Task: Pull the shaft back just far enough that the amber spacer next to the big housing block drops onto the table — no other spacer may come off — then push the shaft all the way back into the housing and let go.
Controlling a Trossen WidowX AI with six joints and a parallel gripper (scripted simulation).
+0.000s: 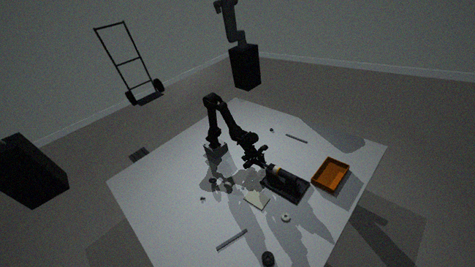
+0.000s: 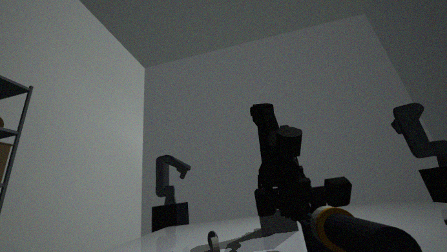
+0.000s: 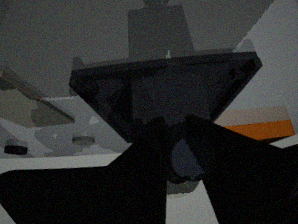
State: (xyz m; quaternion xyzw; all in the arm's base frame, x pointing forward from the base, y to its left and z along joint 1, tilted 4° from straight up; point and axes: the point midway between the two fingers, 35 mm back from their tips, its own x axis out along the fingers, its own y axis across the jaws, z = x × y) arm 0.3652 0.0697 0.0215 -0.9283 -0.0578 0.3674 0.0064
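My gripper tip is 6 cm short of the thin shaft, 2 cm below it and 1 cm to the right of it. Round my gripper tip: pale spacer: 8 cm ahead, 2 cm above, 1 cm to the left; amber spacer: 9 cm ahead, 2 cm above, 1 cm to the left; pale flat plate: 16 cm to the right, 7 cm ahead, 5 cm below.
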